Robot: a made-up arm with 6 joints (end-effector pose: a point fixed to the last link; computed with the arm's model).
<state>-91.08 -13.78 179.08 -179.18 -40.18 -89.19</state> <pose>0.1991 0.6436 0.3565 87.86 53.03 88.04</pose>
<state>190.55 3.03 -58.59 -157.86 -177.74 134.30</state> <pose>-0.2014 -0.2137 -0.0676 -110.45 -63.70 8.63</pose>
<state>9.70 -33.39 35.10 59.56 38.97 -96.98</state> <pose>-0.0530 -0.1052 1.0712 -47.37 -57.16 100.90</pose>
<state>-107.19 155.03 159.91 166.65 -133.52 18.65</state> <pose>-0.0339 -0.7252 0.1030 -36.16 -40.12 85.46</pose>
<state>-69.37 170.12 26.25 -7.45 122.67 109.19</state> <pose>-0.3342 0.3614 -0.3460 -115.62 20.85 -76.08</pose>
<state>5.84 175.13 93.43 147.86 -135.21 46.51</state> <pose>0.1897 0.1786 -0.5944 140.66 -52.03 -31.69</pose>
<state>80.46 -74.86 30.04 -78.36 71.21 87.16</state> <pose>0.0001 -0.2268 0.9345 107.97 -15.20 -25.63</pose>
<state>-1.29 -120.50 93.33 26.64 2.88 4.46</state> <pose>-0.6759 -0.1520 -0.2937 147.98 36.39 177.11</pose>
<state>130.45 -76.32 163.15 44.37 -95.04 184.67</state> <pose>0.3875 -0.2484 -0.2838 -27.94 -25.94 1.22</pose>
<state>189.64 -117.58 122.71 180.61 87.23 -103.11</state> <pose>0.5495 -0.0963 -0.3991 102.77 -26.94 10.32</pose>
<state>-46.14 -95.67 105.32 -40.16 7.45 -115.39</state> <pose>-0.6976 0.5197 0.1121 -22.28 26.60 139.23</pose>
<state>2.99 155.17 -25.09 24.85 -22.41 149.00</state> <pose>-0.4847 -0.1952 -0.0673 4.34 -20.49 -167.16</pose>
